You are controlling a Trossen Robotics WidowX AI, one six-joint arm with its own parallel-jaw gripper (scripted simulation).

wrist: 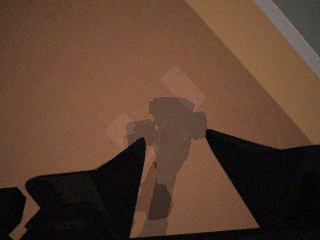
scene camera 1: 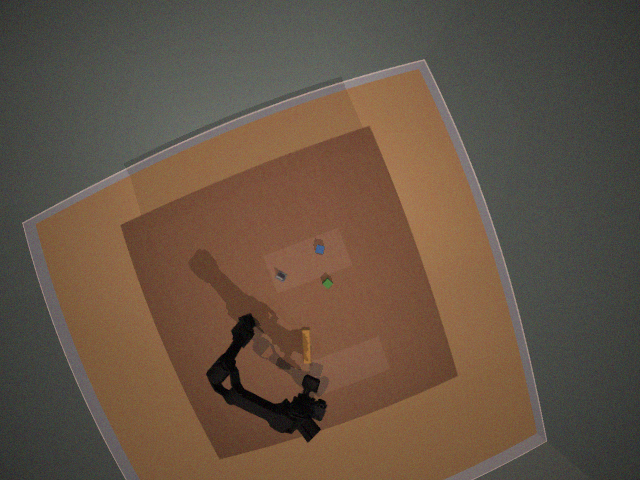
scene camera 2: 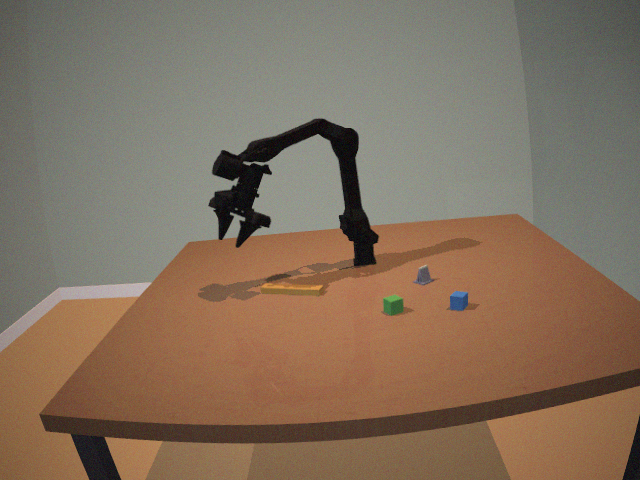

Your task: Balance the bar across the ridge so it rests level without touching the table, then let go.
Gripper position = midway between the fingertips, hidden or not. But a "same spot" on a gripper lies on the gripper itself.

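Gripper visible in scene camera 2 (228, 243), in scene camera 1 and in the wrist view. On the gripper, (wrist: 106, 196) and (scene camera 1: 312, 391) are the same spot.
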